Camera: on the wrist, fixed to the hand. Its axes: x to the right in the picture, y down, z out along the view.
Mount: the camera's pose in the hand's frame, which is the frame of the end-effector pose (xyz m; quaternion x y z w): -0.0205 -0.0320 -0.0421 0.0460 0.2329 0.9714 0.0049
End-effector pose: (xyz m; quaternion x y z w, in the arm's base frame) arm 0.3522 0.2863 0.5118 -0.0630 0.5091 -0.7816 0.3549
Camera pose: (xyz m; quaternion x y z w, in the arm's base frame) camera 0.3323 0.3380 0.5241 0.6926 0.1104 0.3028 0.6453
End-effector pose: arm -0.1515 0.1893 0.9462 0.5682 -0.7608 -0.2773 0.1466
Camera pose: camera -0.0974 0.1915 0.9631 -0.6649 -0.5343 0.3084 0.4211
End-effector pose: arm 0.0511 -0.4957 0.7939 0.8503 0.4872 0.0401 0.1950
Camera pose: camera 0.0035 -0.4863 0.8233 -0.4771 0.7763 -0.3652 0.1906
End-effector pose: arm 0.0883 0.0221 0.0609 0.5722 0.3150 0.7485 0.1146
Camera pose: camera 0.0497 0.0217 0.0194 -0.1397 0.4932 -0.2338 0.8262
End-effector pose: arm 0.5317 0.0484 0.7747 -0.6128 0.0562 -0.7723 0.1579
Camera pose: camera 0.4896 0.0805 0.7544 0.2387 0.5968 0.0043 0.7661
